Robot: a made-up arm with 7 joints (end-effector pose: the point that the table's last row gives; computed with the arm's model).
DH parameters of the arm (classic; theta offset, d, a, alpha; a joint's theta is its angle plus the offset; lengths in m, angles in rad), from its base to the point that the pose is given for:
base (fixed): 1.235 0 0.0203 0
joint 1: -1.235 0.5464 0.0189 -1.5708
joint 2: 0 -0.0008 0.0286 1.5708
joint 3: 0 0.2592 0.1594 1.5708
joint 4: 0 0.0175 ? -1.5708
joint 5: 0 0.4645 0.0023 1.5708
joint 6: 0 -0.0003 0.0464 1.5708
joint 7: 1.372 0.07 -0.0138 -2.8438
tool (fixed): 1.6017 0.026 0 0
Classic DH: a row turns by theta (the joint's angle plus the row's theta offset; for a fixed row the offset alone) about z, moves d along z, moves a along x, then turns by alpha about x.
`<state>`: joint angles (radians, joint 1 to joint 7).
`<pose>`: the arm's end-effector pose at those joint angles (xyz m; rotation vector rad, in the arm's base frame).
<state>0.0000 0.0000 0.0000 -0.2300 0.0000 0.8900 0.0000</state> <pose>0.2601 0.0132 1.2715 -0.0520 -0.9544 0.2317</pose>
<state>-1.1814 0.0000 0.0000 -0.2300 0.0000 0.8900 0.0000</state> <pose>0.0974 -0.2175 1.2715 -0.5931 -0.7882 -0.8568</pose>
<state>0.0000 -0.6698 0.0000 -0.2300 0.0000 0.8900 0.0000</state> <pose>-0.2407 0.0132 1.2604 -0.1349 -1.6207 0.2173</pose>
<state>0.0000 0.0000 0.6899 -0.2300 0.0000 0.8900 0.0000</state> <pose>0.2163 0.1454 1.2715 0.2828 -0.9458 0.8665</pose>
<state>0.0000 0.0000 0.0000 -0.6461 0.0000 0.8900 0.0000</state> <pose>0.4444 0.0132 1.2129 -0.0029 -0.5402 0.2313</pose>
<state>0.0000 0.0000 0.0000 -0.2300 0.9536 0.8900 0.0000</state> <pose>0.2256 0.0571 1.2795 0.6037 -0.9444 0.9772</pose>
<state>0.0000 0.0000 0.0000 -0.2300 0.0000 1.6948 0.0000</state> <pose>0.2525 0.0132 1.3162 -0.1523 -1.7549 0.2119</pose>
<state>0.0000 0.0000 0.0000 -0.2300 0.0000 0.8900 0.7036</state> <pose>0.2681 0.0169 1.2777 0.0798 -0.9368 -0.4871</pose>
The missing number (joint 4, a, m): -0.1211
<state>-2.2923 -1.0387 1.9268 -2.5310 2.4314 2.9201 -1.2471</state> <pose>0.3662 -0.3501 0.3769 -0.7898 -0.8136 -0.7755</pose>
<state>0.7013 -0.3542 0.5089 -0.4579 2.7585 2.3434 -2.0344</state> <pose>-0.0760 0.1260 1.3772 -1.8100 1.3397 -0.0079</pose>
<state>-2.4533 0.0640 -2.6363 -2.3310 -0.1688 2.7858 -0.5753</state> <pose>0.2091 0.5662 0.5776 0.2766 -0.8219 2.1110</pose>
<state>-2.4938 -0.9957 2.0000 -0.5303 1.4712 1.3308 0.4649</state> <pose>0.7046 0.2307 0.8456 0.5233 -0.2453 -0.0207</pose>
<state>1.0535 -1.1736 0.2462 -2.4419 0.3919 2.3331 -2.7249</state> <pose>0.0681 0.3553 1.0796 0.5237 0.7815 -1.9656</pose>
